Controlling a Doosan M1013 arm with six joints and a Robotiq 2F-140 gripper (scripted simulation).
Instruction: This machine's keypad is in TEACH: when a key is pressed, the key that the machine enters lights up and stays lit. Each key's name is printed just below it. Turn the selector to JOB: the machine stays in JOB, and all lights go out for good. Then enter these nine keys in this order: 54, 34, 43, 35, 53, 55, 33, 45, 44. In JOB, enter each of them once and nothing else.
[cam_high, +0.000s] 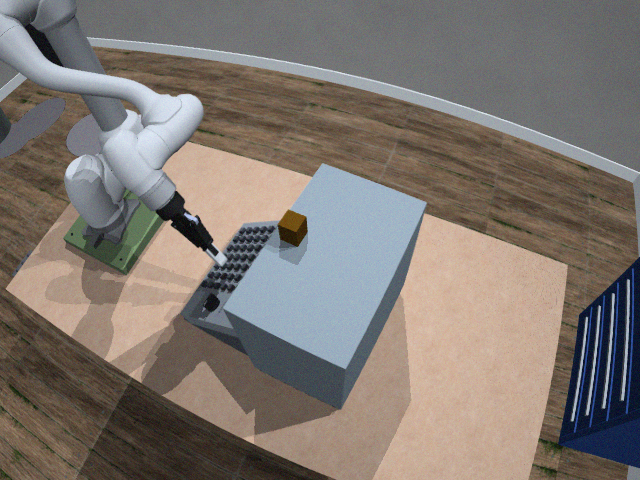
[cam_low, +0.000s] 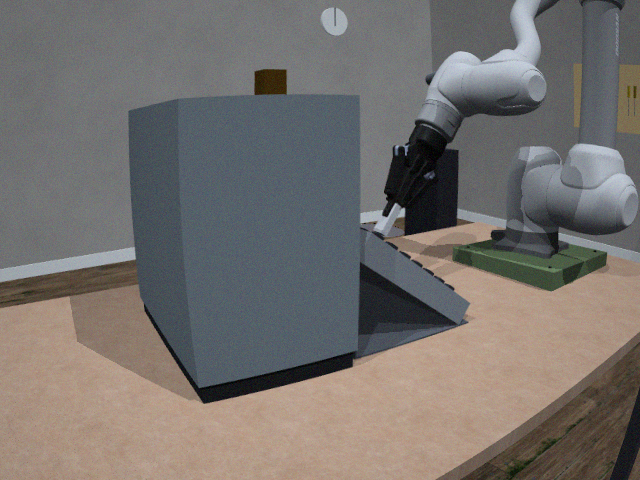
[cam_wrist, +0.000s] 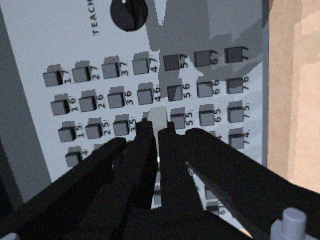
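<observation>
Now: hand 70 mm short of the key, 70 mm to the right of it and 50 mm above it. Also, from my hand: black selector knob: 20 mm ahead, 120 mm to the right, 40 mm below.
</observation>
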